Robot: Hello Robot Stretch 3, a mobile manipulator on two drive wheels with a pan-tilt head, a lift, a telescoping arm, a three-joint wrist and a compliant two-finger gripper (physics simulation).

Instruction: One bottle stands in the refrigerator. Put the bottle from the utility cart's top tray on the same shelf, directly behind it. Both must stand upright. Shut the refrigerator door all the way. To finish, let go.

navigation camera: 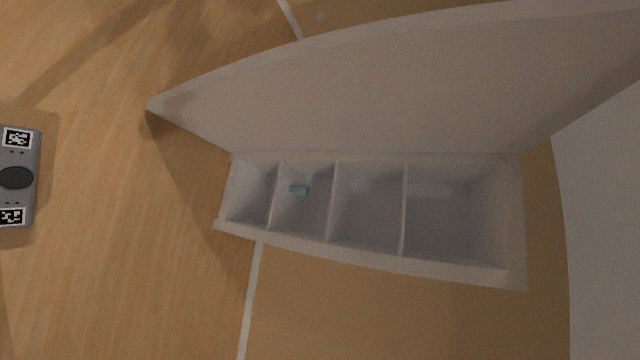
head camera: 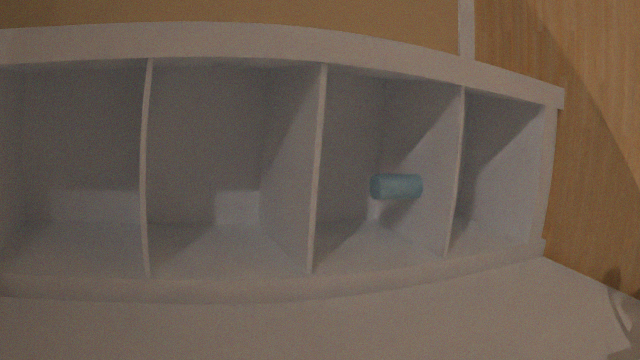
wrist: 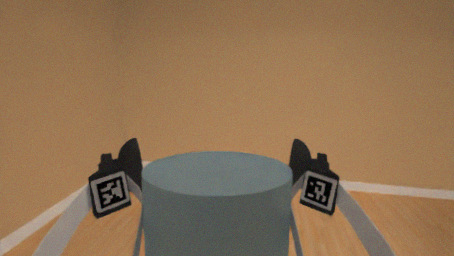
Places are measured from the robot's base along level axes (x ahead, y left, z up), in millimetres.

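Where they show: gripper, between the fingertips: (wrist: 216, 157); robot's base, origin of its link: (navigation camera: 16, 175).
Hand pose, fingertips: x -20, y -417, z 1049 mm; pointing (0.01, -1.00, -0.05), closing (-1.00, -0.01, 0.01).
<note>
Each offset is from my fingertips to the top centre of the thing. "spot": to the spot under its first point. Level surfaces: height alone.
The refrigerator (head camera: 225, 42) (navigation camera: 450, 272) shows sideways in the head and navigation views, with its door (head camera: 250, 330) (navigation camera: 400, 90) wide open. A blue-green bottle @[dz -385, dx +1218, dy +421 mm] (head camera: 396, 186) (navigation camera: 299, 190) stands upright on the lowest raised shelf @[spot: dz -535, dx +1021, dy +380 mm] (head camera: 457, 170) (navigation camera: 273, 200), one level above the bottom compartment. My gripper (wrist: 216, 157) is shut on a second blue-green bottle @[dz +28, dx -1, dy +78 mm] (wrist: 217, 220), which is upright in the wrist view, with a fingertip on each side. Its lower part is out of frame. The gripper is not clearly seen in the head or navigation view. The utility cart does not show.
My grey base (navigation camera: 15, 175) with two square markers shows at the left edge of the navigation view, on the wood floor @[dz -1049 mm] (navigation camera: 100, 250). The open door juts out along the refrigerator's side. A tan wall (wrist: 225, 75) with white baseboard (wrist: 400, 190) stands beyond the held bottle.
</note>
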